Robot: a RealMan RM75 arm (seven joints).
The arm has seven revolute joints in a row. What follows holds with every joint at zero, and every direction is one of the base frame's.
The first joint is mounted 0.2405 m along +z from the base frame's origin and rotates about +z.
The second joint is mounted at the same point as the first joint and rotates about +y.
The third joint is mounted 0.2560 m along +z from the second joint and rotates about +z.
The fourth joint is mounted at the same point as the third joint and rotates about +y.
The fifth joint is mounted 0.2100 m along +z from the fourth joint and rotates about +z.
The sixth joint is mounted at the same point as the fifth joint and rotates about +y.
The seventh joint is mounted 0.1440 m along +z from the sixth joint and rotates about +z.
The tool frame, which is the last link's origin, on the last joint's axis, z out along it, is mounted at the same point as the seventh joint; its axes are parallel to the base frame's.
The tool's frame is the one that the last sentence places.
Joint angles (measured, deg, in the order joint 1, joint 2, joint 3, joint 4, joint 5, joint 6, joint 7), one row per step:
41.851, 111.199, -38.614, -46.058, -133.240, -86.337, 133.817
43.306, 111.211, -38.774, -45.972, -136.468, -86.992, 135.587
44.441, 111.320, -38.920, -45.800, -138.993, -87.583, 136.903
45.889, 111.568, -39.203, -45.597, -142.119, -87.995, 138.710
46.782, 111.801, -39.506, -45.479, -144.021, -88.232, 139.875
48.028, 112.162, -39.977, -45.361, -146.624, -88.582, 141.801
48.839, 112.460, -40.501, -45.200, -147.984, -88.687, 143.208
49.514, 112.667, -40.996, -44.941, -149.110, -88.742, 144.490
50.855, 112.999, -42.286, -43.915, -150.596, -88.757, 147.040
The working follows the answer.
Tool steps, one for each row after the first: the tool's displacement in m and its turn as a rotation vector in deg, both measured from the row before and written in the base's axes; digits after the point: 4 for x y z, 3 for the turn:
-0.0031, 0.0020, -0.0023, -1.872, -2.165, -0.987
-0.0024, 0.0009, -0.0027, -1.598, -1.658, -0.787
-0.0033, 0.0017, -0.0038, -1.685, -2.168, -1.096
-0.0023, 0.0009, -0.0029, -1.073, -1.388, -0.667
-0.0036, 0.0011, -0.0040, -1.389, -1.905, -1.155
-0.0031, 0.0008, -0.0035, -0.861, -1.051, -0.769
-0.0023, 0.0006, -0.0030, -0.722, -0.916, -0.784
-0.0052, 0.0007, -0.0074, -1.591, -1.350, -1.550

Tool pose at each row, in the base's axes (x y z in m, rotation vector in deg; rounded; the steps above come from the unrounded poses):
0.2420, 0.4016, 0.0716, -137.880, 84.629, 19.008
0.2390, 0.4036, 0.0693, -138.096, 85.779, 14.829
0.2366, 0.4046, 0.0665, -138.301, 86.741, 11.490
0.2332, 0.4063, 0.0627, -138.125, 87.846, 7.377
0.2309, 0.4072, 0.0598, -137.992, 88.483, 4.748
0.2273, 0.4083, 0.0558, -137.497, 89.573, 1.148
0.2242, 0.4091, 0.0523, -137.163, 90.349, -0.940
0.2219, 0.4097, 0.0493, -136.740, 91.139, -2.763
0.2167, 0.4104, 0.0419, -136.156, 92.935, -5.961

